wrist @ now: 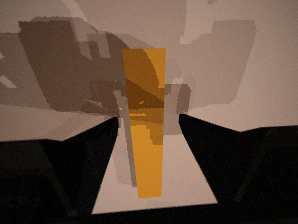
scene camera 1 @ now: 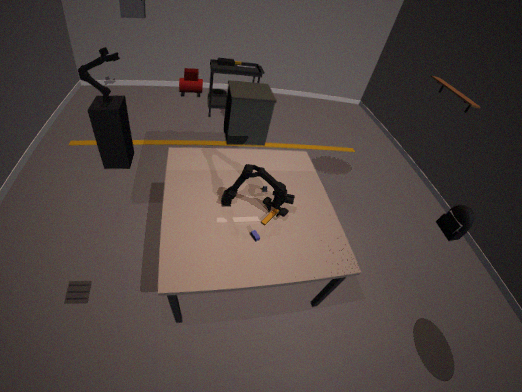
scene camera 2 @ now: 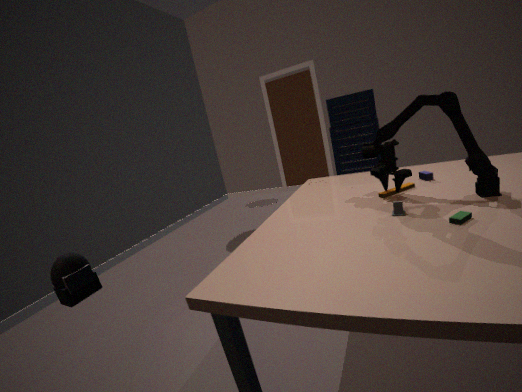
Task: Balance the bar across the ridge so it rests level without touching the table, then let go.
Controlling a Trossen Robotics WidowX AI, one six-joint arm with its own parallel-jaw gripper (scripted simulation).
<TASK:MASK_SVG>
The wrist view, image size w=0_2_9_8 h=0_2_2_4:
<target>gripper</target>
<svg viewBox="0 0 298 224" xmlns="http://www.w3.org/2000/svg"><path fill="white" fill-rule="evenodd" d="M298 125L259 127L239 132L186 114L179 114L179 125L183 136L217 203L147 208L147 210L101 214L92 213L116 142L119 128L118 117L112 117L64 141L51 139L0 141L0 224L298 224Z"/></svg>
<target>bar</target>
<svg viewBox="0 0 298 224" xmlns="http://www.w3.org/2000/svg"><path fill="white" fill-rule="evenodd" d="M166 48L122 49L138 198L161 196Z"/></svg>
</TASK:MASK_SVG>
